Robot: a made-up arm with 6 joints.
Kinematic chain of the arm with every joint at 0, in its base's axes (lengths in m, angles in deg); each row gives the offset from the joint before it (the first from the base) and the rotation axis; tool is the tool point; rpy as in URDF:
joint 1: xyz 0 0 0.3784 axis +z
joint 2: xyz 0 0 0 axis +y
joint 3: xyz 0.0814 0 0.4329 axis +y
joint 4: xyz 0.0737 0 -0.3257 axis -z
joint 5: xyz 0 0 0 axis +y
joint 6: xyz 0.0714 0 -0.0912 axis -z
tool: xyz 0 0 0 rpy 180 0 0
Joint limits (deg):
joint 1: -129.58..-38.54
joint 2: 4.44..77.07
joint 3: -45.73..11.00
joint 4: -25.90..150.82
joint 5: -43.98..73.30
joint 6: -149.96..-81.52
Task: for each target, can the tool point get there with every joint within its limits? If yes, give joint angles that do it. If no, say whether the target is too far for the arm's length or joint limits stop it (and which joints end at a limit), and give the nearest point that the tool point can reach.
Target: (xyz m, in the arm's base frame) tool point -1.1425 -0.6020 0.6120
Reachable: no: too far | nearest point -0.3895 -0.3722 0.4833 | short by 0.798 m
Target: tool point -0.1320 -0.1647 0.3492
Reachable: yes | joints -98.06 30.63 -2.15 88.80 -30.21 -139.68
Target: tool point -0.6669 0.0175 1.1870
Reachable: no: too far | nearest point -0.3556 -0.2872 0.6416 | short by 0.698 m
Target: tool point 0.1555 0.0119 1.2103
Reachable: no: joint limits stop it (at a limit: joint 1, joint 2, joint 3, joint 4, joint 5) | nearest point 0.4013 -0.2556 0.6636 | short by 0.656 m
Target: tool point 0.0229 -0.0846 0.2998
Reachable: yes | joints -96.63 41.52 3.14 60.84 56.81 -136.94
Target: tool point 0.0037 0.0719 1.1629
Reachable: no: joint limits stop it (at a limit: joint 1, joint 2, joint 3, joint 4, joint 5) | nearest point -0.0420 0.0370 0.4813 | short by 0.684 m
